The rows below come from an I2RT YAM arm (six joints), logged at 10 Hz.
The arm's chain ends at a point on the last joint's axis. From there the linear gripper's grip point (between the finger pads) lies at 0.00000 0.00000 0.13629 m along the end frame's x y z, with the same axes.
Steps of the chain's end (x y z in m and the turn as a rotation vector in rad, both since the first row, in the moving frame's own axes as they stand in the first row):
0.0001 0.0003 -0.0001 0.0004 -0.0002 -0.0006
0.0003 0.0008 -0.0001 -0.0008 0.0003 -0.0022
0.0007 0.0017 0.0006 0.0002 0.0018 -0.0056
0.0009 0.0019 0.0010 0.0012 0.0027 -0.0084
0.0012 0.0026 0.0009 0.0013 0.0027 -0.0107
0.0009 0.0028 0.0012 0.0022 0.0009 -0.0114
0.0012 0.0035 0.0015 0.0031 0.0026 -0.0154
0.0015 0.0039 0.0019 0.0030 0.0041 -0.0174
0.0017 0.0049 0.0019 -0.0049 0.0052 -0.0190
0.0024 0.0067 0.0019 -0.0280 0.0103 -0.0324
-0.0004 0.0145 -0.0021 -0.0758 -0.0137 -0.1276
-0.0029 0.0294 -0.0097 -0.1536 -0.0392 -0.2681
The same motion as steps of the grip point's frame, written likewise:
0.0001 0.0002 -0.0001 0.0004 -0.0002 -0.0006
0.0003 0.0009 -0.0001 -0.0008 0.0003 -0.0022
0.0009 0.0017 0.0006 0.0002 0.0018 -0.0056
0.0013 0.0017 0.0010 0.0012 0.0027 -0.0084
0.0016 0.0024 0.0009 0.0013 0.0027 -0.0107
0.0010 0.0025 0.0012 0.0022 0.0009 -0.0114
0.0016 0.0031 0.0015 0.0031 0.0026 -0.0154
0.0021 0.0035 0.0019 0.0030 0.0041 -0.0174
0.0024 0.0056 0.0019 -0.0049 0.0052 -0.0190
0.0039 0.0105 0.0018 -0.0280 0.0103 -0.0324
-0.0016 0.0249 -0.0025 -0.0758 -0.0137 -0.1276
-0.0054 0.0507 -0.0114 -0.1536 -0.0392 -0.2681

